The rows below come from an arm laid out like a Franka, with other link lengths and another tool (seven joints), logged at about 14 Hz.
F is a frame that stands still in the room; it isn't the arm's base.
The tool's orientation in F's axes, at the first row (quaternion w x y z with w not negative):
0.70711 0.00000 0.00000 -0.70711
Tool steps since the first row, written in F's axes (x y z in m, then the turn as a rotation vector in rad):
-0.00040 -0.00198 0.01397 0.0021 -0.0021 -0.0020
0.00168 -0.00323 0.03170 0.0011 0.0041 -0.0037
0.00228 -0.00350 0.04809 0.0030 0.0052 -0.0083
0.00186 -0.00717 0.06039 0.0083 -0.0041 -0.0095
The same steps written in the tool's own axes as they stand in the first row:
0.00198 -0.00040 0.01397 0.0021 0.0021 -0.0020
0.00323 0.00168 0.03170 -0.0041 0.0011 -0.0037
0.00350 0.00228 0.04809 -0.0052 0.0030 -0.0083
0.00717 0.00186 0.06039 0.0041 0.0083 -0.0095

